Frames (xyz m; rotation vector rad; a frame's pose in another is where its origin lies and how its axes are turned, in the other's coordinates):
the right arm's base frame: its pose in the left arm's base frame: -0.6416 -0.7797 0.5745 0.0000 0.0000 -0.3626
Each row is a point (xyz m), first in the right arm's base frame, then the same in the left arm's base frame.
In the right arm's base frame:
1: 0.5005 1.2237 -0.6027
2: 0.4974 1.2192 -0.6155
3: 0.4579 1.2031 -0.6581
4: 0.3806 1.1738 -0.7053
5: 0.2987 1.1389 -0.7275
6: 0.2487 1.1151 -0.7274
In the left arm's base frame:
1: 0.2604 0.1869 -0.0282
2: 0.2559 0.1838 -0.0410
3: 0.2133 0.1828 -0.0836
4: 0.1306 0.1828 -0.1308
5: 0.0417 0.1792 -0.1530
6: -0.0135 0.1747 -0.1529

